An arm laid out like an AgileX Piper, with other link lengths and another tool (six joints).
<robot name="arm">
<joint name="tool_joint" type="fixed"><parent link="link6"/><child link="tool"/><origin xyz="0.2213 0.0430 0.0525" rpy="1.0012 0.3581 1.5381"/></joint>
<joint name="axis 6" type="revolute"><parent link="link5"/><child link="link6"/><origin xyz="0.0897 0.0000 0.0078"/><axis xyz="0.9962 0 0.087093"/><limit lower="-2.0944" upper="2.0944"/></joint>
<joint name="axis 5" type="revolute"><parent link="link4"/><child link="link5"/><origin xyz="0.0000 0.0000 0.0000"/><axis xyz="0 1 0"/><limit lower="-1.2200" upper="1.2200"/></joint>
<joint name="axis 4" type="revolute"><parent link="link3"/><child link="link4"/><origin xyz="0.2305 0.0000 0.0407"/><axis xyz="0.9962 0 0.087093"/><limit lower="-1.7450" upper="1.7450"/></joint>
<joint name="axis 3" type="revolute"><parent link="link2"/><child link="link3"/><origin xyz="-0.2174 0.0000 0.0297"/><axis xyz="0 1 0"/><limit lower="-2.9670" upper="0.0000"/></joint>
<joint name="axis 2" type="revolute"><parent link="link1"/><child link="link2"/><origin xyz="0.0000 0.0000 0.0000"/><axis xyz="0 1 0"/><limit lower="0.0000" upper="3.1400"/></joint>
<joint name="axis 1" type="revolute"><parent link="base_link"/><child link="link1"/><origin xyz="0.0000 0.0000 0.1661"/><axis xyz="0 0 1"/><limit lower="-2.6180" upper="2.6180"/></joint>
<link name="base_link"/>
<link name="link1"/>
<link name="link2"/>
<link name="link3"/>
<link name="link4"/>
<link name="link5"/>
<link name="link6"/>
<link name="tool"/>
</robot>
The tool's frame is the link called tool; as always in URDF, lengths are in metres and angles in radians.
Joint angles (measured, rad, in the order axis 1, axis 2, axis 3, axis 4, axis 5, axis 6), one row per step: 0.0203 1.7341 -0.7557 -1.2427 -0.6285 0.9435; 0.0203 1.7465 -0.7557 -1.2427 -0.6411 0.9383; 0.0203 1.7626 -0.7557 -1.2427 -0.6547 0.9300; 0.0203 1.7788 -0.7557 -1.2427 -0.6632 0.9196; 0.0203 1.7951 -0.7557 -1.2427 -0.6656 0.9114; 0.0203 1.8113 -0.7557 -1.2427 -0.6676 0.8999; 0.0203 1.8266 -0.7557 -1.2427 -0.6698 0.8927; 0.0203 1.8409 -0.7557 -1.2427 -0.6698 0.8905; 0.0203 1.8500 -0.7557 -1.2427 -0.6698 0.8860; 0.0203 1.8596 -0.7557 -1.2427 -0.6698 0.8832; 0.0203 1.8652 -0.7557 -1.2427 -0.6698 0.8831; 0.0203 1.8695 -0.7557 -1.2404 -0.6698 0.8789; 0.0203 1.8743 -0.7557 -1.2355 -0.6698 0.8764; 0.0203 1.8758 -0.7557 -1.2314 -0.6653 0.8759; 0.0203 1.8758 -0.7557 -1.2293 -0.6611 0.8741; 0.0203 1.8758 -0.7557 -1.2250 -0.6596 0.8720; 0.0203 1.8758 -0.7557 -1.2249 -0.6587 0.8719
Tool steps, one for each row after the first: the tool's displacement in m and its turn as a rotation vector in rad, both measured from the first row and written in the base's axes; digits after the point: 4 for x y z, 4 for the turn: -0.0024 0.0027 -0.0026 0.0058 0.0055 0.0101; -0.0055 0.0056 -0.0065 0.0105 0.0126 0.0222; -0.0082 0.0075 -0.0117 0.0103 0.0201 0.0323; -0.0104 0.0080 -0.0182 0.0069 0.0309 0.0379; -0.0127 0.0086 -0.0248 0.0013 0.0397 0.0449; -0.0150 0.0091 -0.0308 -0.0014 0.0501 0.0499; -0.0168 0.0091 -0.0367 -0.0027 0.0631 0.0511; -0.0181 0.0092 -0.0405 -0.0054 0.0696 0.0535; -0.0194 0.0092 -0.0445 -0.0071 0.0775 0.0550; -0.0202 0.0092 -0.0468 -0.0071 0.0831 0.0551; -0.0205 0.0091 -0.0484 -0.0083 0.0849 0.0554; -0.0203 0.0087 -0.0498 -0.0071 0.0882 0.0527; -0.0194 0.0075 -0.0511 -0.0087 0.0910 0.0472; -0.0188 0.0066 -0.0519 -0.0119 0.0914 0.0443; -0.0180 0.0060 -0.0518 -0.0120 0.0907 0.0411; -0.0179 0.0058 -0.0520 -0.0127 0.0909 0.0406
